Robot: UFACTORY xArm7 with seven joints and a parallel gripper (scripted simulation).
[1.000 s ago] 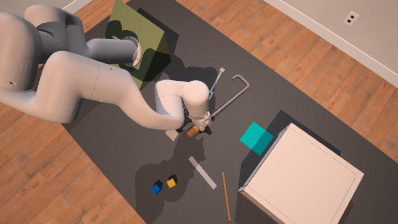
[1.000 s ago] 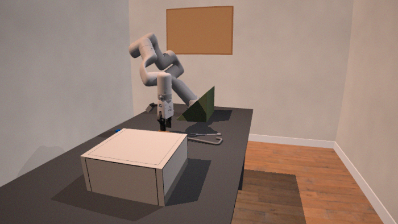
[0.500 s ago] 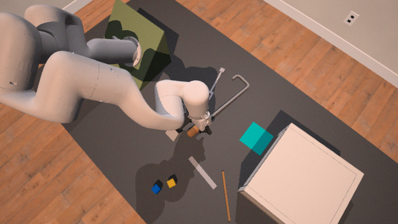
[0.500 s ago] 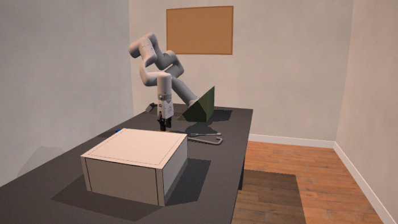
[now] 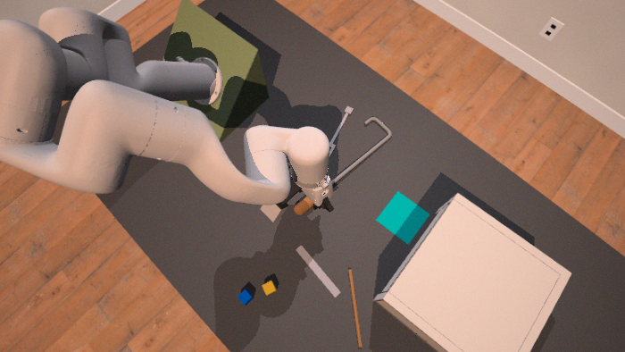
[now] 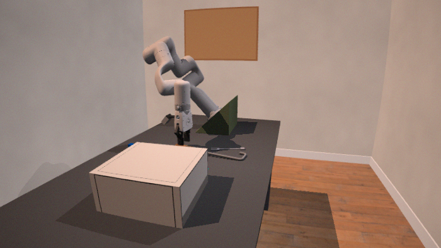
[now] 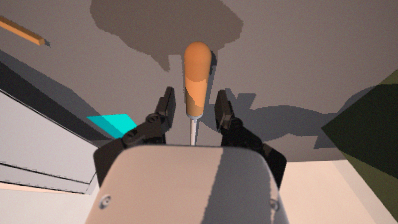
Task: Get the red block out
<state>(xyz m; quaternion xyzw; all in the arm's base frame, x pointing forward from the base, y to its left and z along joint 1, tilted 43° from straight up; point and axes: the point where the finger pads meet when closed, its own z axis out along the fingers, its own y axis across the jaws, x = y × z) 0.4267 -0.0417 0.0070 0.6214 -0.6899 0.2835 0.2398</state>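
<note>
Right now the hook tool is 13 cm to the left of my hand, 5 cm below it and 2 cm behind it. Round my hand: flat grey strip (13 cm ahead, 12 cm to the right, 6 cm below); grey forked tool (21 cm to the left, 9 cm behind, 6 cm below); yellow cube (23 cm to the right, 7 cm ahead, 5 cm below).
</note>
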